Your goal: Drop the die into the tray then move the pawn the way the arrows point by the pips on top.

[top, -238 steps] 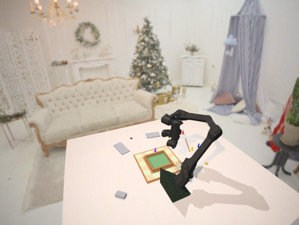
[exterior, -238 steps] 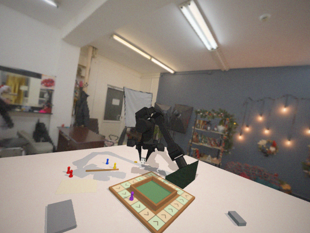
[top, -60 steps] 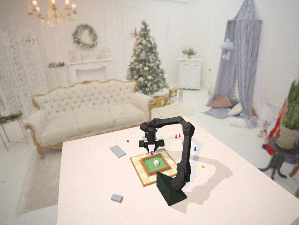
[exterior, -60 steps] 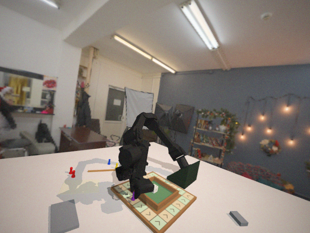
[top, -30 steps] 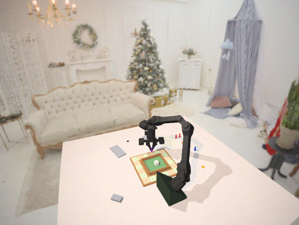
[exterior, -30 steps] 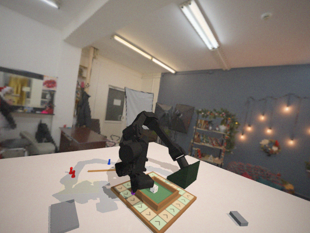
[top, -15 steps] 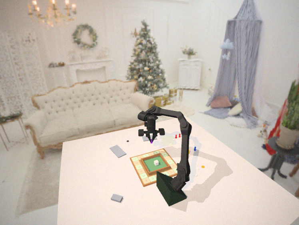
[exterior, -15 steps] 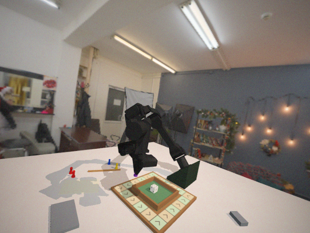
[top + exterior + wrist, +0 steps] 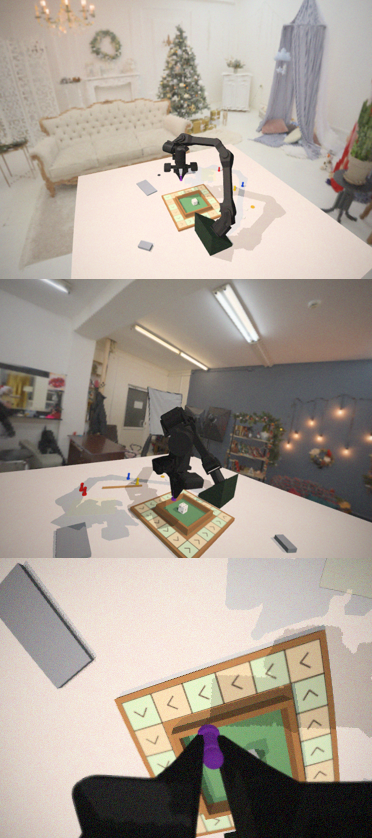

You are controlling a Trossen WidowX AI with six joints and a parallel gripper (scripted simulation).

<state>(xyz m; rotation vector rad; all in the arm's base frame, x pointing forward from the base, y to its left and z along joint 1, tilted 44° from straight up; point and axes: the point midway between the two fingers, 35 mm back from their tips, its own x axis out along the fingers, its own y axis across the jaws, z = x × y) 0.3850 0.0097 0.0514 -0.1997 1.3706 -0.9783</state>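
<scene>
The white die lies 110 mm behind my gripper tip, 100 mm below it and 20 mm to the right of it. Also, from my gripper tip: green dice tray (120 mm below, 110 mm behind, 10 mm to the right); paper sheet (270 mm to the right, 120 mm below, 90 mm ahead); purple pawn (10 mm above).
</scene>
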